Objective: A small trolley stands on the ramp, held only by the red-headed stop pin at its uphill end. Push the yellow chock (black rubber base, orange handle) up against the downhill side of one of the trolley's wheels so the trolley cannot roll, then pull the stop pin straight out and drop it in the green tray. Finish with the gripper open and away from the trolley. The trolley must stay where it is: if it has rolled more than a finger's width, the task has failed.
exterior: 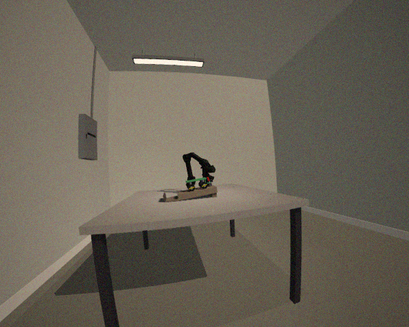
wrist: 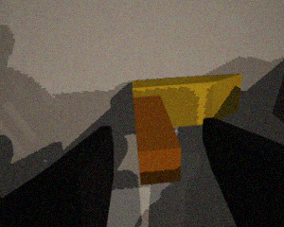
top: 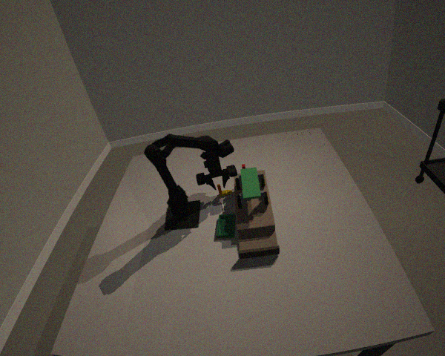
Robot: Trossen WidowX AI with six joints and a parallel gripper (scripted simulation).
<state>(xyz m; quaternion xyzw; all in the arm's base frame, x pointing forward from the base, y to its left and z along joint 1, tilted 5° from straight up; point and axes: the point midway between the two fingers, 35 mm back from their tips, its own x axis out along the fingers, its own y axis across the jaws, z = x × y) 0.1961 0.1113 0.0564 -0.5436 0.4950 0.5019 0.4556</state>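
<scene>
Right now the yellow chock is 20 mm below my gripper tip and 20 mm ahead of it. The rest, counted from my gripper tip: green-topped trolley 140 mm ahead, 120 mm to the right, 70 mm above; red-headed stop pin 130 mm ahead, 90 mm above, 10 mm to the right; wooden ramp 140 mm ahead, 130 mm to the right.
</scene>
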